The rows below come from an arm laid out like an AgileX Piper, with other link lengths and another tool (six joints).
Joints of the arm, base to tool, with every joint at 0 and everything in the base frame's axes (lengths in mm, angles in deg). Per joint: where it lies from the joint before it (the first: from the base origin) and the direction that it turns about. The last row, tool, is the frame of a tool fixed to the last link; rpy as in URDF.
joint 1: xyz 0 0 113.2 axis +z
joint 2: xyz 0 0 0 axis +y
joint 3: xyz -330.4 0 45.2 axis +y
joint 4: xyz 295 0 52 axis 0.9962 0 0.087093
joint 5: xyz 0 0 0 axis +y
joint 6: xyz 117.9 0 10.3 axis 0.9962 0 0.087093
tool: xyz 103 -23 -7.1 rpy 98.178 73.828 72.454
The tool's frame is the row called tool.
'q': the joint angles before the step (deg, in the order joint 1, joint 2, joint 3, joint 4, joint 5, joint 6). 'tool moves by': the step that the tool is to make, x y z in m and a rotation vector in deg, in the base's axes. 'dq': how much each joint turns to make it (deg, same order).
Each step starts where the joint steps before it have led.
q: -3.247, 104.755, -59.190, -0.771, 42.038, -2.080
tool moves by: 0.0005, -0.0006, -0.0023, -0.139, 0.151, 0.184
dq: -0.007, 0.383, -0.037, -0.186, -0.205, -0.068
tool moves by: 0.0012, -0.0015, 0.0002, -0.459, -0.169, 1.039
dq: 0.007, 0.013, -0.006, -0.475, -0.212, -0.724
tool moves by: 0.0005, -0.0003, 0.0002, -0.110, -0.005, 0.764
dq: -0.007, 0.000, -0.034, -0.012, 0.010, -0.770
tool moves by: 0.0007, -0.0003, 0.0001, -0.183, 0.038, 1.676
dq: 0.001, -0.002, -0.001, 0.053, 0.002, -1.724
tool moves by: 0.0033, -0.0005, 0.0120, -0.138, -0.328, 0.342
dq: 0.007, -0.917, -1.365, -0.056, 1.942, -0.339
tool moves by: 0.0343, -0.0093, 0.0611, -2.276, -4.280, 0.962
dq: -0.006, -2.003, -9.652, -2.200, 7.256, -0.051
